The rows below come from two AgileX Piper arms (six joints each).
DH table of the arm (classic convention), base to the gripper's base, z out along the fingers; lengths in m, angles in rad. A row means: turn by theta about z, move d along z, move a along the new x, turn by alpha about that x. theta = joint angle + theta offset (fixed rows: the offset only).
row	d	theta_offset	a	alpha
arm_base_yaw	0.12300	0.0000	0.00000	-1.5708
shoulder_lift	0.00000	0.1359	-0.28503	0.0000
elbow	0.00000	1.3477	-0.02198	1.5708
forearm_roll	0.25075	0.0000	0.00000	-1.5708
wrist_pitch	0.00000	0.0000	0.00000	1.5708
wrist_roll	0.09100	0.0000	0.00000	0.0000
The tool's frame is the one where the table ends.
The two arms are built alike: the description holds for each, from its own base.
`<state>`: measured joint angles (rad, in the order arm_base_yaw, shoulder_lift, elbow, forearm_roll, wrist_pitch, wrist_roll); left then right.
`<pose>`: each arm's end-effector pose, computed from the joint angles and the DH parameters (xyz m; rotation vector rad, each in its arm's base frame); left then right.
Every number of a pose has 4 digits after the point. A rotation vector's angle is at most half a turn.
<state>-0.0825 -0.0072 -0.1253 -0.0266 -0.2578 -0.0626 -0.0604 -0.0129 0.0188 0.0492 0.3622 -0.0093</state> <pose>0.0380 -0.0025 0.2775 -0.0093 1.0945 -0.1497 0.0527 -0.0016 0.1751 0.0777 1.8496 -0.0004</pose>
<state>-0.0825 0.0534 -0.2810 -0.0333 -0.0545 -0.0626 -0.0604 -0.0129 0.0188 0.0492 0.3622 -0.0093</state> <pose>0.0364 -0.0028 0.3080 -0.0096 1.2029 -0.1553 0.0527 -0.0016 0.1751 0.0777 1.8496 -0.0004</pose>
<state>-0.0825 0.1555 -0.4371 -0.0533 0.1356 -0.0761 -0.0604 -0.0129 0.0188 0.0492 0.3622 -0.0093</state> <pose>0.0413 -0.0041 0.3368 -0.0250 1.3395 -0.1837 0.0527 -0.0016 0.1751 0.0777 1.8496 -0.0004</pose>
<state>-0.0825 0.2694 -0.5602 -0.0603 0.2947 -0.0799 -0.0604 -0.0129 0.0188 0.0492 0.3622 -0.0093</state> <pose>0.0534 -0.0060 0.3560 -0.0269 1.4897 -0.1909 0.0527 -0.0016 0.1751 0.0777 1.8496 -0.0004</pose>
